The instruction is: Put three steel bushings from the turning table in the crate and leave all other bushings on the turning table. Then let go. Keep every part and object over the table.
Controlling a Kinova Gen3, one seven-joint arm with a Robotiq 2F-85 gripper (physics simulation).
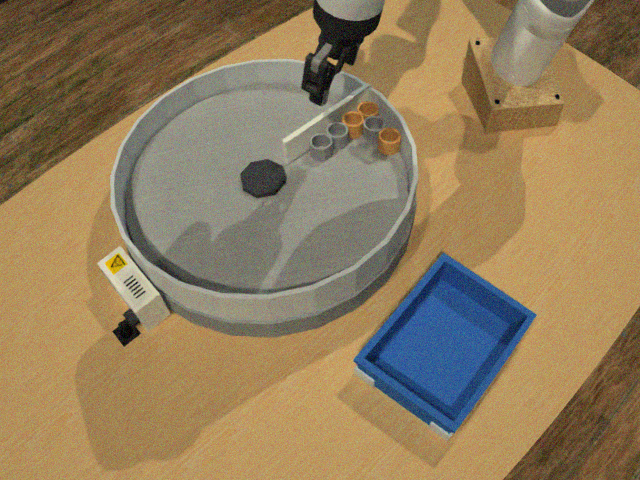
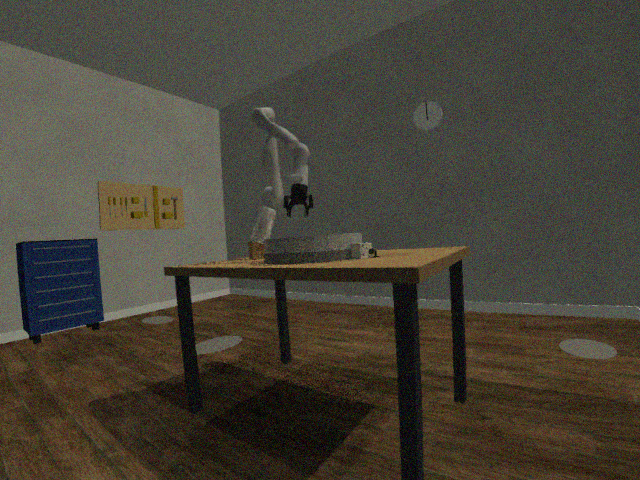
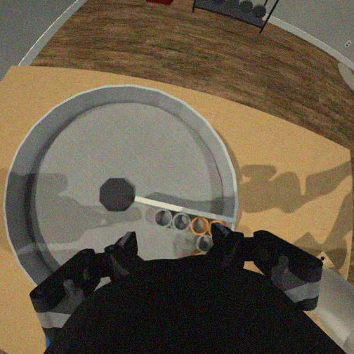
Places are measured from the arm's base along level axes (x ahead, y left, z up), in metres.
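Where they show: gripper, fingertip midpoint: (image 1: 332, 81) (image 2: 297, 217); arm's base, origin of the base link: (image 1: 516, 62) (image 2: 259, 243).
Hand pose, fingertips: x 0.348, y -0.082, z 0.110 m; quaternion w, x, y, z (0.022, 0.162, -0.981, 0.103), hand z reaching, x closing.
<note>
Each offset is from my fingertips to the top centre of the thing. "pt": to the spot under its first point.
Three grey steel bushings stand upright on the turning table (image 1: 191, 134) (image 2: 310, 254) (image 3: 125, 140): one steel bushing (image 1: 321, 147) (image 3: 163, 218) nearest the hub, a second steel bushing {0.020 m back, 0.012 m right, 0.115 m down} (image 1: 337, 134) (image 3: 181, 221) beside it, and a third steel bushing {0.067 m back, 0.016 m left, 0.115 m down} (image 1: 373, 126) (image 3: 204, 243) among the orange ones. Three orange bushings are an orange bushing {0.051 m back, 0.012 m right, 0.115 m down} (image 1: 353, 125) (image 3: 200, 226), another {0.083 m back, 0.012 m right, 0.115 m down} (image 1: 368, 109) by the wall, and another (image 1: 389, 141). My gripper (image 1: 334, 81) (image 2: 298, 214) (image 3: 174, 236) is open and empty, high above the turning table. The blue crate {0.099 m ahead, 0.303 m left, 0.143 m down} (image 1: 439, 341) is empty.
A pale upright divider {pt 0.001 m ahead, 0.030 m right, 0.094 m down} (image 1: 317, 120) (image 3: 170, 205) runs from near the dark hub {0.105 m ahead, 0.033 m right, 0.132 m down} (image 1: 263, 178) (image 3: 117, 194) to the turning table's raised wall, close beside the bushings. A white motor box {pt 0.338 m ahead, 0.018 m right, 0.135 m down} (image 1: 134, 286) sits outside the wall. The arm's wooden base block (image 1: 524, 111) stands behind the crate.
</note>
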